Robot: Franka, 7 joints.
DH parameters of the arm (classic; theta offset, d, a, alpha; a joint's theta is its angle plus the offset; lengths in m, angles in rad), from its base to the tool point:
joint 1: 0 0.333 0 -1.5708
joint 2: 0 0 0 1.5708
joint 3: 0 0.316 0.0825 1.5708
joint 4: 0 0 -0.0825 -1.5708
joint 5: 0 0.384 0 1.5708
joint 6: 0 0 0.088 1.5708
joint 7: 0 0.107 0 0
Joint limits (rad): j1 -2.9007..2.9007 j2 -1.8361..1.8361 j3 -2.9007..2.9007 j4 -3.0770..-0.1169 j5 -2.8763..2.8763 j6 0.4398..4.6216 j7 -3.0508..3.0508
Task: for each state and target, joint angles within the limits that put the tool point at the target. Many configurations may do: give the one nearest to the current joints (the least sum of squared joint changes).
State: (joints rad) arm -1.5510 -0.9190 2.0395 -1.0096 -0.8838 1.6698 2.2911
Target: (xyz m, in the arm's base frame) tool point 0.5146 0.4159 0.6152
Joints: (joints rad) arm -1.5916 -0.7959 1.9260 -1.1764 -0.8548 1.5008 2.2911
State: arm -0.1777 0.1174 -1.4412 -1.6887 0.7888 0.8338 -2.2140
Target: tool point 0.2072 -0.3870 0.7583
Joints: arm -0.0243 -0.0674 -1.2459 -1.3131 0.9248 0.7782 -2.2140
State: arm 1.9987 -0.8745 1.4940 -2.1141 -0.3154 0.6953 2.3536
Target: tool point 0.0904 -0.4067 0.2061
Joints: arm 2.6707 -0.9987 2.2550 -1.8854 -0.0682 0.7001 2.3536
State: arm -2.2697 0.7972 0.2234 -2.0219 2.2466 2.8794 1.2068
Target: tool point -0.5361 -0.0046 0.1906
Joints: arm -2.7187 0.5045 -0.2949 -2.0617 2.2163 3.0439 1.2068
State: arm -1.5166 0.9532 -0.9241 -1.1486 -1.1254 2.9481 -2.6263
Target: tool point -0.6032 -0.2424 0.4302
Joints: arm -1.6882 0.6594 -1.3568 -1.8677 -1.2279 2.9408 -2.6263
